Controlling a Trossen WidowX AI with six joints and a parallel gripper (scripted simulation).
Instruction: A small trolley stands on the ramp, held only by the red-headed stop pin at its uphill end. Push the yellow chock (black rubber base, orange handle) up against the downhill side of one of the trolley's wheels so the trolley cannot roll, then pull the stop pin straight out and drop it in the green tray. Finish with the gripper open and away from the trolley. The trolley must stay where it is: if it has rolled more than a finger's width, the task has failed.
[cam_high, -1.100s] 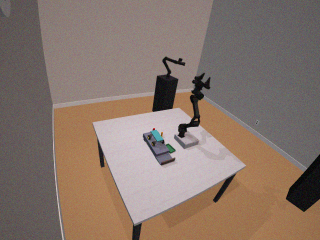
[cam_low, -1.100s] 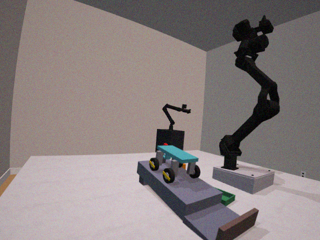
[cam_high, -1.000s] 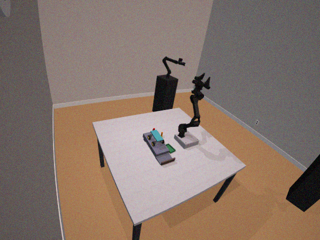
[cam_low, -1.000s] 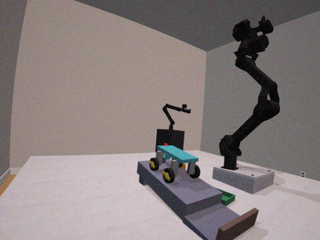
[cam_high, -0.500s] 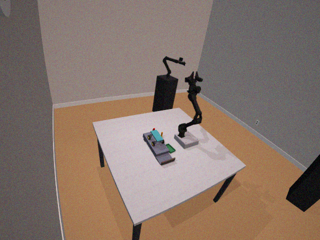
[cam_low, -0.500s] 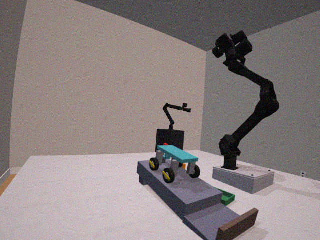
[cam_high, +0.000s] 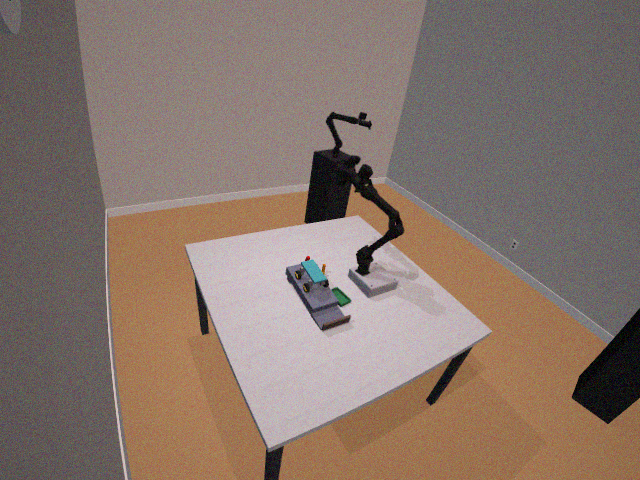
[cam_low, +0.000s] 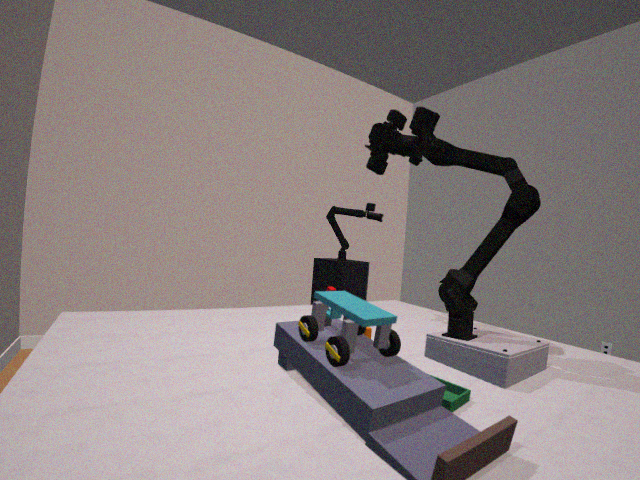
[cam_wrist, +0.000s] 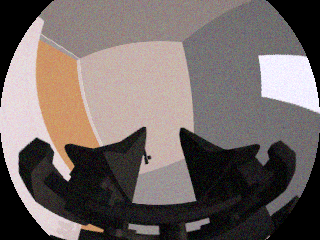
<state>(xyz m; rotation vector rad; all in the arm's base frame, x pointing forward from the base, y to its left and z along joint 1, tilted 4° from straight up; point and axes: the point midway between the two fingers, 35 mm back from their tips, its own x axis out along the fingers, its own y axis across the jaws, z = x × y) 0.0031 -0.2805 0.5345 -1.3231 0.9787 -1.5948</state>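
Right now the yellow chock is 19 cm ahead of my gripper tip, 17 cm to the left of it and 57 cm below it. Also, from my gripper tip: grey ramp 34 cm ahead, 27 cm to the left, 54 cm below; trolley 34 cm ahead, 27 cm to the left, 48 cm below; stop pin 30 cm ahead, 17 cm to the left, 46 cm below.
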